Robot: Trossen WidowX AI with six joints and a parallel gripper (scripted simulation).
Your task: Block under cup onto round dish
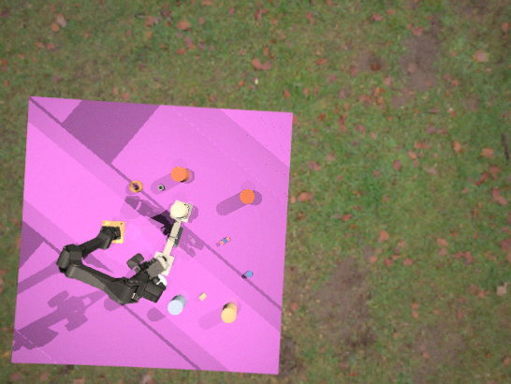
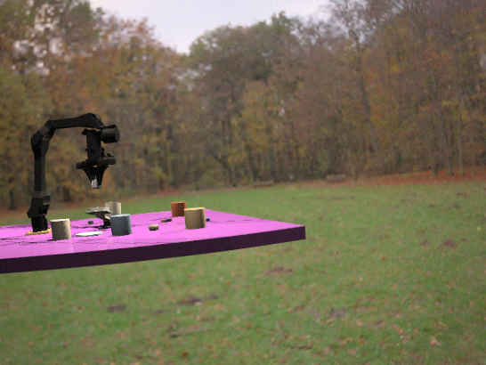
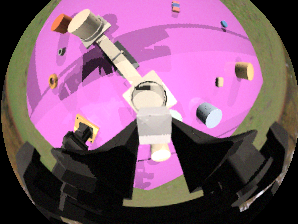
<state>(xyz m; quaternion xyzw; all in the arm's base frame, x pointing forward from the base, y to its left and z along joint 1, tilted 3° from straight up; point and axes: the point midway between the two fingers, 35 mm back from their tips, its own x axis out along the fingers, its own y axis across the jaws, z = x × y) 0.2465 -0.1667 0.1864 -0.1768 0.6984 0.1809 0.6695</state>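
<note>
Now: the round dish 70 mm behind my gripper tip, 110 mm to the right of it and 170 mm below it. The rest, counted from my gripper tip: grey block 10 mm above; balance beam 50 mm ahead, 110 mm to the left, 130 mm below; blue-grey cylinder 40 mm ahead, 200 mm to the right, 140 mm below.
</note>
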